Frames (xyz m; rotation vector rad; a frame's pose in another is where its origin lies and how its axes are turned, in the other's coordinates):
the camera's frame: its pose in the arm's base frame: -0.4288 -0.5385 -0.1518 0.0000 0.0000 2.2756
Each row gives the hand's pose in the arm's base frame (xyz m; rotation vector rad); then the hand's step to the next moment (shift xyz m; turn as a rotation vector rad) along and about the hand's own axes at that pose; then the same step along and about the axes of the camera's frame.
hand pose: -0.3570 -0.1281 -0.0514 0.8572 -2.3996 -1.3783
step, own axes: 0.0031 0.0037 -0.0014 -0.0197 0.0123 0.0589
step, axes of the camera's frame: 0.0010 0.0033 0.0036 0.0552 -0.0247 -0.0189
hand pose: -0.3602 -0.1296 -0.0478 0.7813 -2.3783 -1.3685
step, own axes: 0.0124 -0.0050 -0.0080 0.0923 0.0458 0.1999
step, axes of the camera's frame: -0.0084 0.0131 -0.0005 0.2022 0.0748 -0.0640
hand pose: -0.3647 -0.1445 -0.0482 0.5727 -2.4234 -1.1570
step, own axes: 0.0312 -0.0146 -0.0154 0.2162 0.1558 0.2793
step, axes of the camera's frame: -0.0160 0.0340 0.0027 0.3472 0.1687 -0.0014
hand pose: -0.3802 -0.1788 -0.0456 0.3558 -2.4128 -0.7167
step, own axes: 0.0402 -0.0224 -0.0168 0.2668 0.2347 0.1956
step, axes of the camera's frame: -0.0188 0.0418 0.0174 0.3521 0.1589 0.1238
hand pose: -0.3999 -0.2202 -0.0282 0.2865 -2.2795 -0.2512
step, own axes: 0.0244 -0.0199 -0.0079 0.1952 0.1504 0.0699
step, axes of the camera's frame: -0.0155 0.0229 0.0170 0.1998 0.0898 0.1327
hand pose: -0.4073 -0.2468 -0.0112 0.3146 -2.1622 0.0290
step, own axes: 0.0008 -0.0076 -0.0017 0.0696 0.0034 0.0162
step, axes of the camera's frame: -0.0073 0.0026 0.0009 0.0230 0.0483 0.0475
